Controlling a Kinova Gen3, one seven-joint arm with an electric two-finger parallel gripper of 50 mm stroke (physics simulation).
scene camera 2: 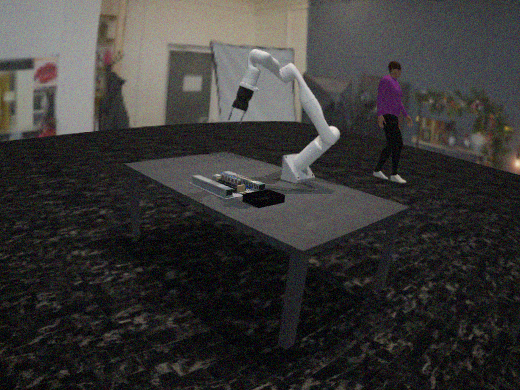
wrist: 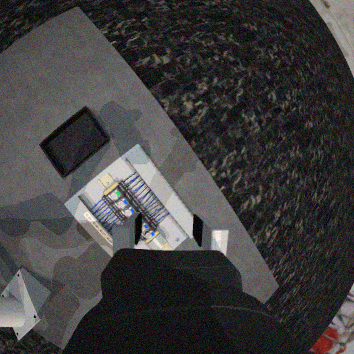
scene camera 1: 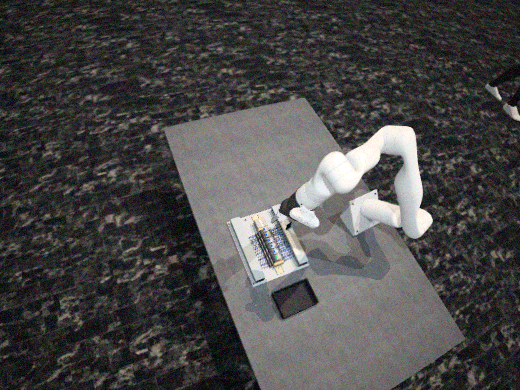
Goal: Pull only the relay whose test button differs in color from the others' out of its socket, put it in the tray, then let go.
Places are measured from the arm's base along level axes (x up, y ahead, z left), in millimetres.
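Pixels of known places: gripper, fingertip midpoint: (scene camera 2: 234, 121) (wrist: 167, 223) (scene camera 1: 279, 224); arm's base, origin of the base link: (scene camera 2: 299, 163) (wrist: 16, 312) (scene camera 1: 368, 208).
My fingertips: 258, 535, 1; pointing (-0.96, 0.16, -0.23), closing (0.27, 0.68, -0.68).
Note:
For each thing: its top centre in the pictures, then the offset to it from my fingertips, as dx, dy, dz. "*": a spot on its surface instead.
- relay with a green test button, middle of its top: (wrist: 115, 195) (scene camera 1: 278, 256) -280, -36, +25
- white panel, surface spot: (scene camera 1: 244, 224) * -347, +12, -195
- black tray, surface spot: (wrist: 75, 142) (scene camera 1: 293, 298) * -346, -28, +200
A relay with a green test button (scene camera 1: 276, 256) (wrist: 117, 194) sits at the tray-side end of the socket row. Several relays with blue test buttons (scene camera 1: 270, 241) (wrist: 130, 211) stand in the same row; one finger hides part of it in the wrist view. The row is on a white panel (scene camera 1: 244, 224) (scene camera 2: 212, 185) (wrist: 80, 201). The black tray (scene camera 1: 295, 300) (scene camera 2: 264, 198) (wrist: 75, 142) lies beside the panel with no relay visible in it. My gripper (scene camera 1: 281, 220) (scene camera 2: 236, 120) (wrist: 167, 223) is open and empty, high above the panel, over the end away from the green button.
Blue wires (wrist: 145, 192) run along both sides of the relay row. Raised grey ducts (scene camera 2: 212, 185) edge the panel. The arm's base (scene camera 1: 354, 216) (scene camera 2: 296, 171) (wrist: 25, 305) stands on the table's far side. A person in purple (scene camera 2: 392, 105) stands beyond the table.

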